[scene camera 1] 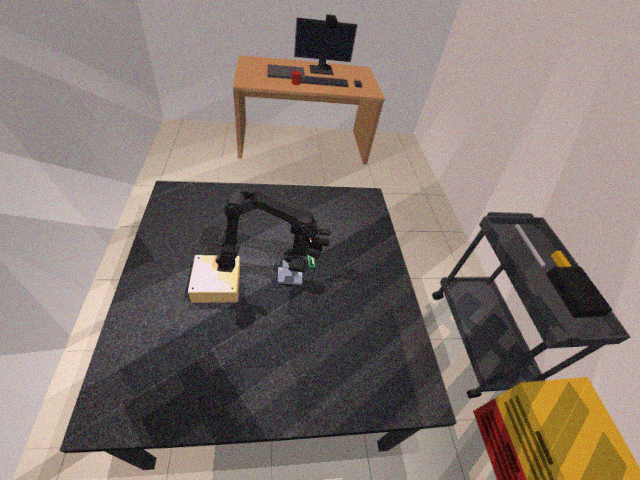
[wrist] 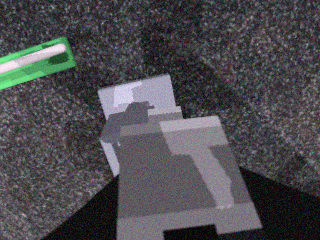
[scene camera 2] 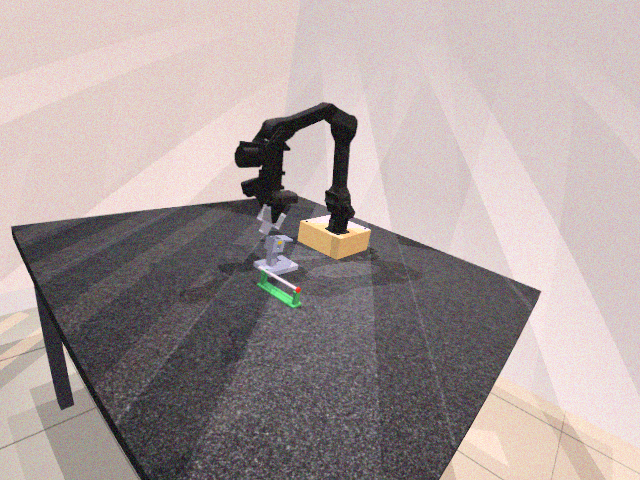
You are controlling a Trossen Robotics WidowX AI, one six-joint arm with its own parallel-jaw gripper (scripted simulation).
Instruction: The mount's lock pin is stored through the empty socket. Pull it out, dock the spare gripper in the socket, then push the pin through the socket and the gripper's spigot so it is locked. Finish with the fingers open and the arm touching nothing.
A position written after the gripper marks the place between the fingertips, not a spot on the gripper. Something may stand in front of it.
The gripper [scene camera 2: 269, 220] carries a spare gripper [wrist: 172, 171]. Further things: a grey mount [scene camera 2: 277, 265].
The gripper also shows in the wrist view [wrist: 173, 173]. The grey mount is seen too in the wrist view [wrist: 127, 103].
